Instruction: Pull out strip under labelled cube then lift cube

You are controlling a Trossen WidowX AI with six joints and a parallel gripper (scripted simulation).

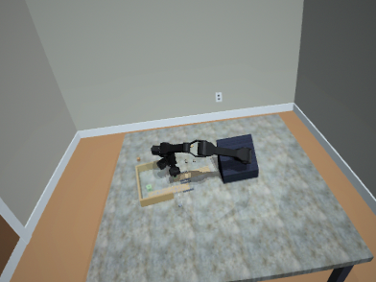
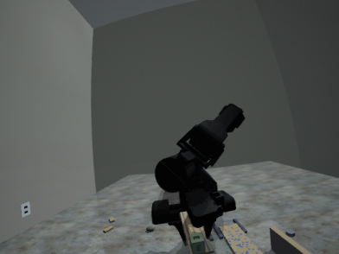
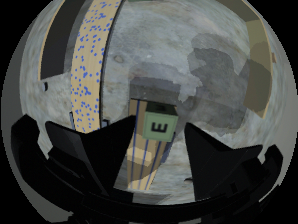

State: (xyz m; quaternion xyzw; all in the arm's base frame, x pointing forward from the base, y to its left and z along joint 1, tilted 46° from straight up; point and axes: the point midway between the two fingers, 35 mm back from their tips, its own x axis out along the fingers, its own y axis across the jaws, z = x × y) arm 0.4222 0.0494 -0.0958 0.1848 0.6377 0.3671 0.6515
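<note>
The striped strip is 110 mm behind my gripper tip, 10 mm to the right of it and 30 mm below it.
</note>
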